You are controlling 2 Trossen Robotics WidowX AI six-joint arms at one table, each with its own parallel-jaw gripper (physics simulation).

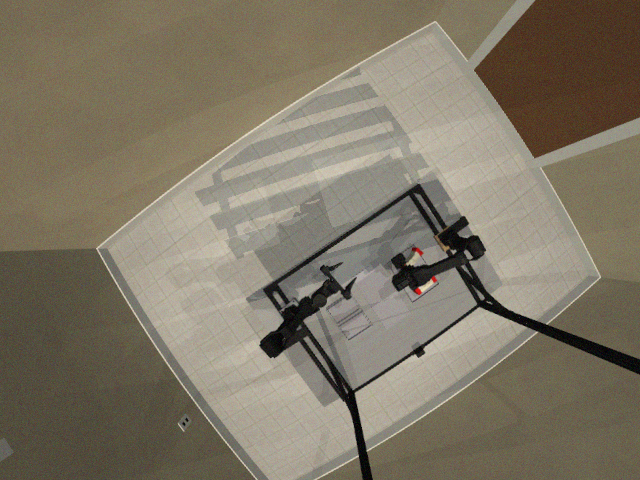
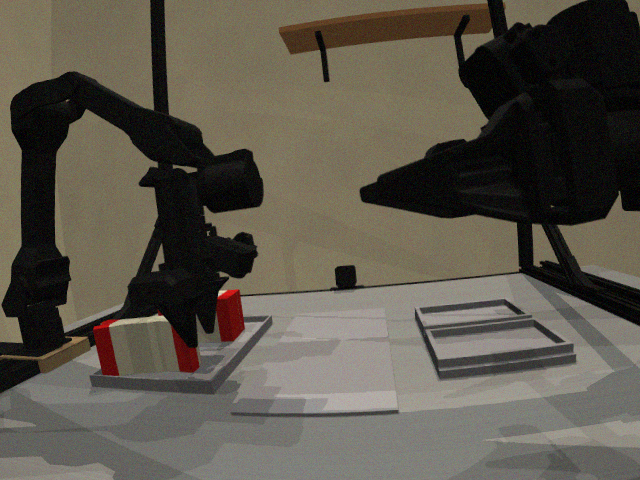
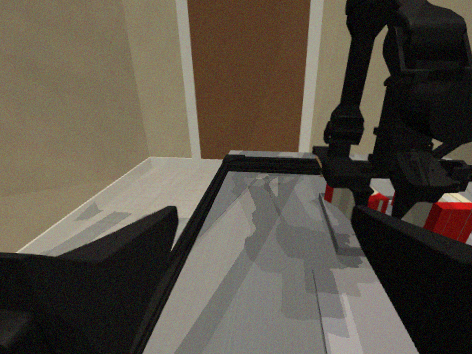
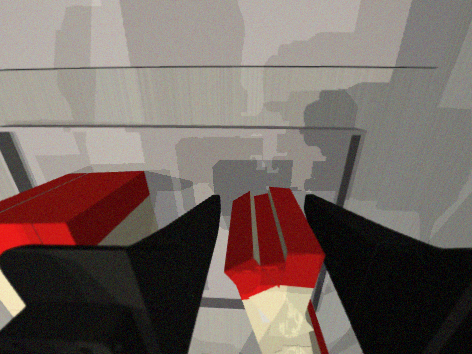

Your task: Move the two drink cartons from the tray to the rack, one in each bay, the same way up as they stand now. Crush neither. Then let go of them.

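Seen in the pictures: left gripper, fingertip midpoint: (image 1: 349, 269) (image 2: 367, 192) (image 3: 264, 214); right gripper, fingertip midpoint: (image 1: 401, 270) (image 2: 201, 340) (image 4: 262, 201); left arm's base, link origin: (image 1: 293, 312); right arm's base, link origin: (image 1: 447, 238) (image 2: 45, 346).
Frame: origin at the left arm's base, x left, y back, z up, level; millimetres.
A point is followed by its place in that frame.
Observation:
Two cream cartons with red ends rest in the grey tray (image 2: 240, 356) @[x -220, y -522, z -37 mm] (image 4: 348, 167) @[x -135, y -558, z -33 mm]: the nearer carton (image 2: 144, 343) @[x -179, y -635, z 3 mm] (image 1: 413, 257) @[x -182, y -646, z 29 mm] (image 4: 275, 230) @[x -193, y -576, z 8 mm] and the farther carton (image 2: 230, 316) @[x -290, y -549, z 1 mm] (image 1: 426, 285) @[x -337, y -606, z 29 mm] (image 4: 105, 200) @[x -285, y -550, z 6 mm]. My right gripper (image 4: 262, 201) @[x -199, y -563, z -3 mm] (image 2: 200, 336) @[x -199, y -563, z -3 mm] is partly open, its fingers down on either side of the nearer carton's end. A gap shows at one finger; contact at the other I cannot tell. That carton's red end shows grooves. My left gripper (image 1: 348, 271) @[x 2, y -362, z 152 mm] (image 3: 264, 214) @[x 2, y -362, z 152 mm] is open and empty, above the table. The two-bay rack (image 2: 506, 355) @[x -117, y -212, z -28 mm] holds no carton.
A thin pale mat (image 2: 351, 372) @[x -154, y -379, z -40 mm] lies between the tray and the rack. A black frame bar (image 1: 346, 236) @[x 117, y -461, z -25 mm] runs along the table's edge. A small black box (image 2: 345, 276) @[x -597, y -361, z -12 mm] is at the far edge. A brown shelf (image 2: 392, 25) hangs on the wall behind.

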